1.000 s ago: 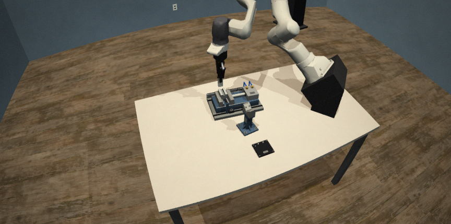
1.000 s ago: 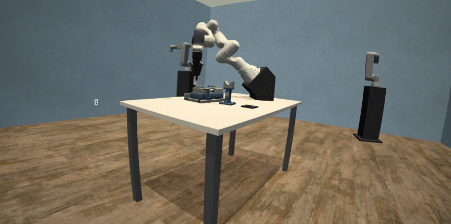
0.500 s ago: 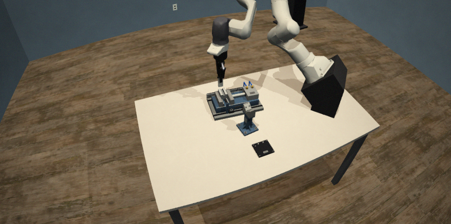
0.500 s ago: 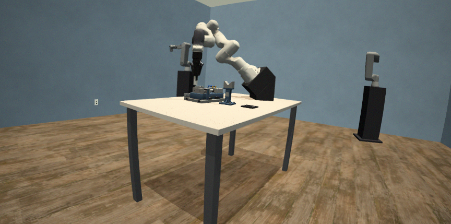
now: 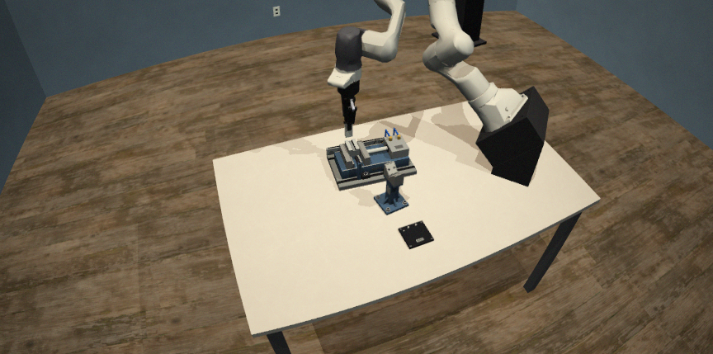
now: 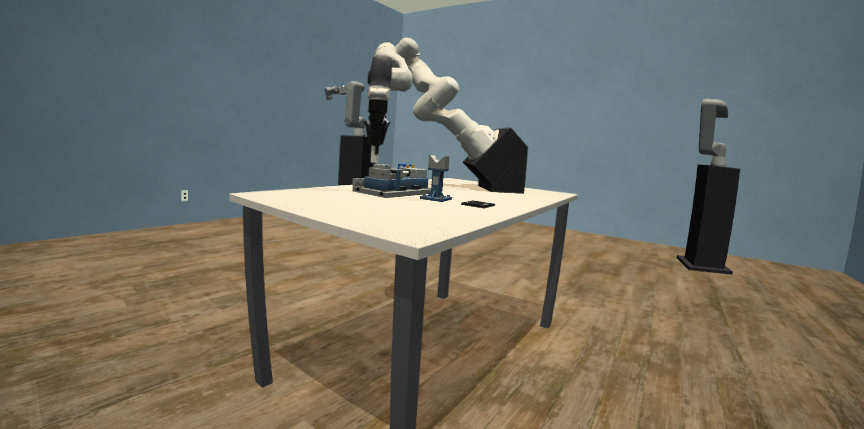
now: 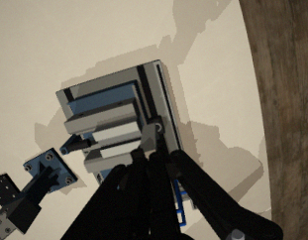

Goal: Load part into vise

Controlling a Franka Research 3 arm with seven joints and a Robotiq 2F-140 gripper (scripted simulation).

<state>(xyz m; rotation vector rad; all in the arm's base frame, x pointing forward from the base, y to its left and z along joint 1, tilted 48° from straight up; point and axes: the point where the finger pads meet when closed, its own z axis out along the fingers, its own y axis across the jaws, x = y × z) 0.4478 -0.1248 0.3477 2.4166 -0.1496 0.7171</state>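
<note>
The part lies 50 mm below my hand, 40 mm to the left of it and 10 mm ahead of it. Round my hand: black infeed plate 440 mm to the left, 140 mm below, 30 mm ahead; then vise 110 mm below, 80 mm to the left, 50 mm behind; then air cylinder 140 mm behind, 110 mm to the left, 70 mm below.
</note>
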